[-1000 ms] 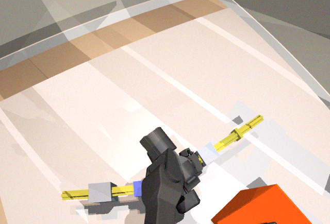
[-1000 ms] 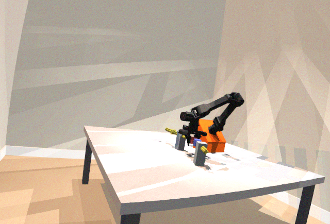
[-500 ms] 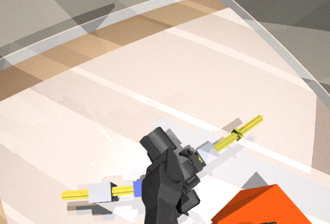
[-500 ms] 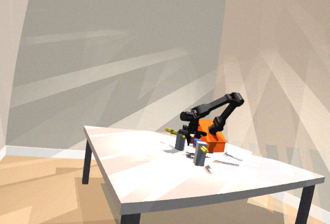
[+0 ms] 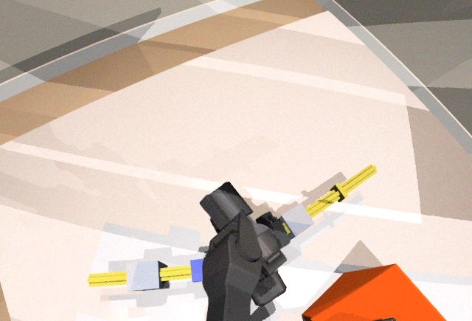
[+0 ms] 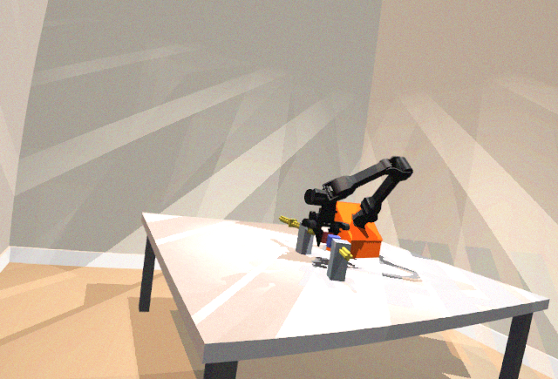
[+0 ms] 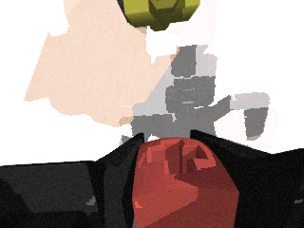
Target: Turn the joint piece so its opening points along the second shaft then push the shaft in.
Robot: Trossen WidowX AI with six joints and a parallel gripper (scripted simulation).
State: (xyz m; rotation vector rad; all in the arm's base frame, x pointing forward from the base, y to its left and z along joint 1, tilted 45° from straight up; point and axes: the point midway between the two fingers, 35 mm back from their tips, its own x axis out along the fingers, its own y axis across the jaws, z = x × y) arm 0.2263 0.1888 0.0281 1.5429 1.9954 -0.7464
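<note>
Right now the red square joint piece is 10 mm to the left of my gripper tip and 40 mm above it.
</note>
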